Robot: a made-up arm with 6 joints. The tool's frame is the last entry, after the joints. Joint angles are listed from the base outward.
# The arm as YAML. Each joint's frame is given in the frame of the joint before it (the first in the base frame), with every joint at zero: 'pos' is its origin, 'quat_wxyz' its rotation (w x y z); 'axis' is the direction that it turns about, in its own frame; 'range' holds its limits. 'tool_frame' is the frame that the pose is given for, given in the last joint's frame.
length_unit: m
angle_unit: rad
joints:
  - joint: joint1
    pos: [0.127, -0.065, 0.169]
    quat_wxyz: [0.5, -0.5, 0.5, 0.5]
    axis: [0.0, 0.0, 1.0]
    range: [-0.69, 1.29]
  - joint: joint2
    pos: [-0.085, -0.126, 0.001]
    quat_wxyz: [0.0, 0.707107, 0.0, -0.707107]
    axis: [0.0, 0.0, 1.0]
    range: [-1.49, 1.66]
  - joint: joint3
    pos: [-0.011, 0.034, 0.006]
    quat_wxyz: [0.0, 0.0, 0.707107, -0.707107]
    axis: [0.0, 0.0, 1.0]
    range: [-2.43, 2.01]
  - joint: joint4
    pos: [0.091, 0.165, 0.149]
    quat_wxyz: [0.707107, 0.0, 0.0, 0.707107]
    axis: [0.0, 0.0, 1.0]
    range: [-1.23, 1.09]
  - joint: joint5
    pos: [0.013, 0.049, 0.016]
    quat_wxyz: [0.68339, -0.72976, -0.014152, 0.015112]
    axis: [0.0, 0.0, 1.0]
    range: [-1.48, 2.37]
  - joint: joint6
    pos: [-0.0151, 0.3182, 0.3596]
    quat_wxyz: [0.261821, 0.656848, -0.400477, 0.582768]
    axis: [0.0, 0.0, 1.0]
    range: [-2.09, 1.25]
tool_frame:
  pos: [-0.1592, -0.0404, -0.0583]
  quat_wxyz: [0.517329, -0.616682, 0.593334, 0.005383]
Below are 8 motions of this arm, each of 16 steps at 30 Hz.
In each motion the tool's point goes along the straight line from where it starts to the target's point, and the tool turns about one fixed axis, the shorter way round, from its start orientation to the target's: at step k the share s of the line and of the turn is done. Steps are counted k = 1, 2, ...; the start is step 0. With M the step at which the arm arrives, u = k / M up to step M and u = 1 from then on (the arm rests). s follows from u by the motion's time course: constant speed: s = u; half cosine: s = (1 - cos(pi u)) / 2; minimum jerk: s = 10 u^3 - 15 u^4 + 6 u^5.
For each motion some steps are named. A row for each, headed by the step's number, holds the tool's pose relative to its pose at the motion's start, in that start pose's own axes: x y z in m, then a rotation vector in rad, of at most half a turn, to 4 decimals.
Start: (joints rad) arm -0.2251 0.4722 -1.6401 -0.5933 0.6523 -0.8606
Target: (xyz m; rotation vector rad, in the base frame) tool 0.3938 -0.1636 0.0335 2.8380 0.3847 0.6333
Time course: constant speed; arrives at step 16
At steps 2, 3, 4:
2: 0.0086 0.0248 -0.0088 -0.0629 0.0286 -0.0390
3: 0.0128 0.0372 -0.0131 -0.0943 0.0430 -0.0585
4: 0.0171 0.0495 -0.0175 -0.1257 0.0573 -0.0781

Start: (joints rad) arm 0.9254 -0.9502 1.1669 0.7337 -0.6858 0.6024
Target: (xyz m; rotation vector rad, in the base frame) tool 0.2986 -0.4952 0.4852 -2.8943 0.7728 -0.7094
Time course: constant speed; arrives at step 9
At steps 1, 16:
1: -0.0020 0.0103 -0.0146 -0.0066 0.0111 0.0042
16: -0.0183 0.0929 -0.1312 -0.0598 0.0995 0.0378

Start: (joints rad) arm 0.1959 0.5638 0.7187 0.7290 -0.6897 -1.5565
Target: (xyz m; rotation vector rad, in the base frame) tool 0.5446 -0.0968 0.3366 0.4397 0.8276 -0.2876
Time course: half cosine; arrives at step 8
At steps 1, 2, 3, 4, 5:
1: -0.0003 -0.0019 0.0009 0.0064 -0.0018 -0.0028
2: -0.0012 -0.0073 0.0036 0.0248 -0.0071 -0.0107
3: -0.0025 -0.0155 0.0076 0.0522 -0.0149 -0.0225
4: -0.0040 -0.0251 0.0123 0.0846 -0.0241 -0.0364
5: -0.0056 -0.0347 0.0170 0.1170 -0.0333 -0.0504

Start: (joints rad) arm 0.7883 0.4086 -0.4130 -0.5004 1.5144 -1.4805
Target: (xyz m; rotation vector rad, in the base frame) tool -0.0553 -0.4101 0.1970 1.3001 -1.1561 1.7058
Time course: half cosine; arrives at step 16
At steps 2, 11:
2: -0.0008 0.0035 -0.0041 -0.0043 0.0315 0.0319
11: -0.0154 0.0721 -0.0829 -0.0883 0.6431 0.6509

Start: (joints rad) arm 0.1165 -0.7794 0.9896 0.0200 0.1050 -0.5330
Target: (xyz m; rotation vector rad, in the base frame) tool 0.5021 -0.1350 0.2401 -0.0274 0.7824 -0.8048
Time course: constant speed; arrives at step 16
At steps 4, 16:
4: -0.0154 0.0511 -0.0194 -0.0779 0.1304 0.0294
16: -0.0614 0.2042 -0.0777 -0.3116 0.5218 0.1177

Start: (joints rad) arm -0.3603 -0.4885 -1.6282 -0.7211 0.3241 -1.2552
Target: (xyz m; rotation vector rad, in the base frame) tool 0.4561 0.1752 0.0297 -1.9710 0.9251 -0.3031
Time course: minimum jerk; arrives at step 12
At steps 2, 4, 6, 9, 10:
2: -0.0054 0.0004 0.0009 -0.0028 -0.0183 0.0107
4: -0.0320 0.0023 0.0053 -0.0165 -0.1083 0.0630
6: -0.0763 0.0056 0.0126 -0.0393 -0.2581 0.1501
9: -0.1369 0.0100 0.0227 -0.0705 -0.4627 0.2691
10: -0.1472 0.0107 0.0244 -0.0759 -0.4978 0.2895

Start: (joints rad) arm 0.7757 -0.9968 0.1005 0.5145 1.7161 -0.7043
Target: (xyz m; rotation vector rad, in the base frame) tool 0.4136 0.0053 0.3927 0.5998 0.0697 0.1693
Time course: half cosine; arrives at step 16
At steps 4, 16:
4: -0.0034 -0.0287 0.0037 0.0711 0.0154 -0.0159
16: -0.0231 -0.1957 0.0250 0.4858 0.1052 -0.1084

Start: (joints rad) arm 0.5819 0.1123 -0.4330 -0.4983 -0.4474 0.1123
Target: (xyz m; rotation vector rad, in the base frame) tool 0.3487 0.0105 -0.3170 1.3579 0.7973 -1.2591
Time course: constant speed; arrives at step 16
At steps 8, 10, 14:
8: -0.0075 0.0214 0.0713 0.2977 -0.1826 0.0351
10: -0.0093 0.0268 0.0891 0.3721 -0.2282 0.0438
14: -0.0131 0.0375 0.1248 0.5210 -0.3195 0.0614

